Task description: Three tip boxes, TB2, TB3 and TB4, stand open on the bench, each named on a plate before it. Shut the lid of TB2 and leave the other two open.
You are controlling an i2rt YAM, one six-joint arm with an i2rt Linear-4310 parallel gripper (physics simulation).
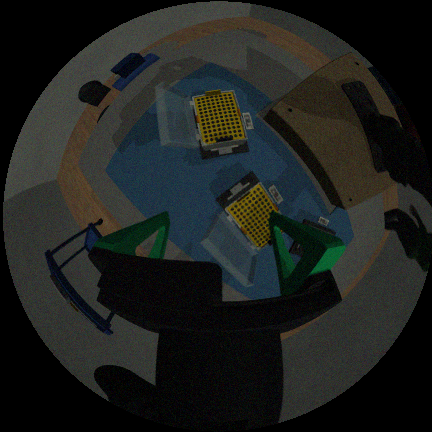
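Pixels of known places: gripper, fingertip midpoint: (218, 216); arm's base, link origin: (373, 126).
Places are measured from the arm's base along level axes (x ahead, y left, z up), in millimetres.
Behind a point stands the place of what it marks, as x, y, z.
Box TB2 (254, 215) @(319, 57, -135), with a yellow rack, stands open on the blue mat (165, 185) @(452, -99, -193). Its clear lid (230, 250) @(388, 72, -88) is folded back toward the lower left. Its name plate (275, 194) @(248, 62, -191) lies to its upper right. Box TB3 (220, 117) @(267, -141, -136) is farther up, with its clear lid (175, 117) @(335, -173, -94) open to the left and its name plate (248, 120) @(204, -120, -191) on the right. Part of the third box, TB4 (320, 227) @(161, 224, -185), shows behind the right finger; its plate (323, 220) @(140, 214, -191) is small and its lid is hidden. My gripper (218, 216) @(352, -16, 8) is open and empty, above the bench, with TB2 and its lid seen between and beyond its fingers.
A brown board (325, 130) @(101, -23, -87) stands at the right of the mat, with a dark arm part (395, 145) over it. A wooden edge (70, 170) rims the bench. A blue frame (75, 290) is at the lower left, and a blue object (132, 70) is at the upper left.
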